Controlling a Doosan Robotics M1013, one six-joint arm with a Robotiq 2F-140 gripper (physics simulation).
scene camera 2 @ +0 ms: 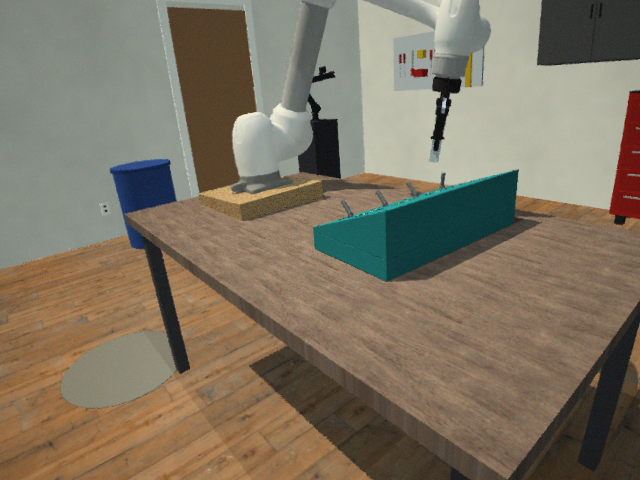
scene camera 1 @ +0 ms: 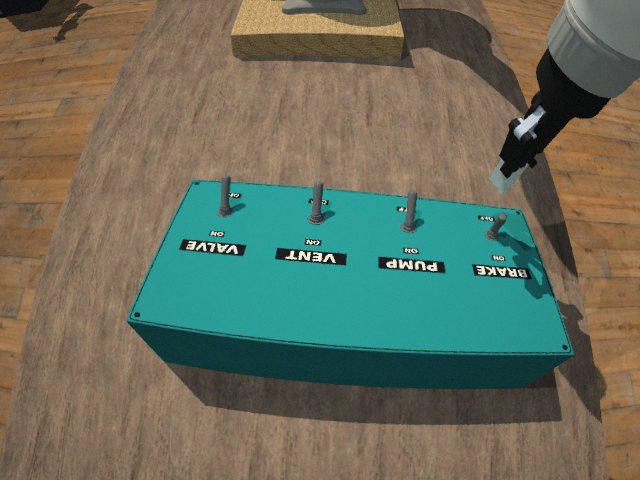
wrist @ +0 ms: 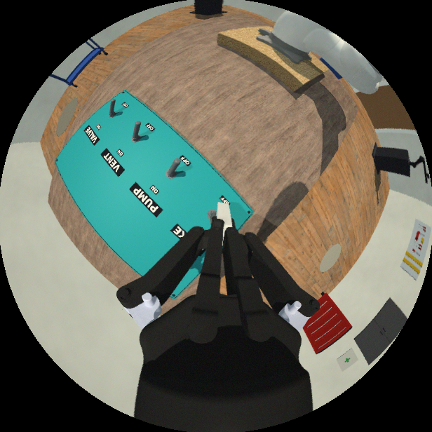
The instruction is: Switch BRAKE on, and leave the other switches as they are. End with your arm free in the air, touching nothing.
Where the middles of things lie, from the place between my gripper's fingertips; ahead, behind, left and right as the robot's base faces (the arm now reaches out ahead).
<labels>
Now: the teal switch box (scene camera 1: 356, 296) 17 cm to the right of my hand, 9 cm below it and 8 cm ahead of it.
</labels>
